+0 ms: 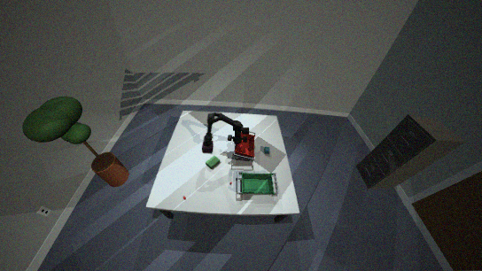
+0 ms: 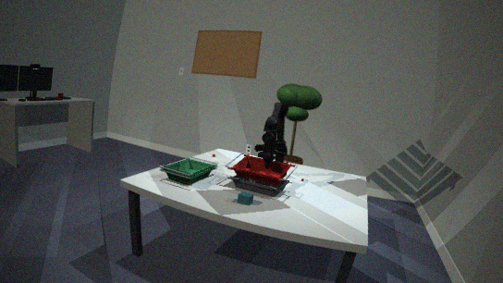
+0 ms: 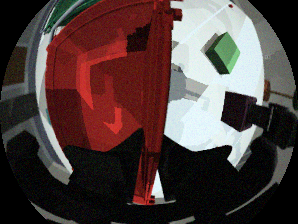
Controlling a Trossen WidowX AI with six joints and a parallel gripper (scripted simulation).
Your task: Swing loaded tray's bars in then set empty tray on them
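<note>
Now: gripper tip 80 mm short of the red tray, 20 mm to the left of it and 10 mm below it. The rest, counted from my gripper tip: teal block: 320 mm ahead, 50 mm to the right, 90 mm below; then green block: 250 mm behind, 130 mm to the right, 90 mm below.
</note>
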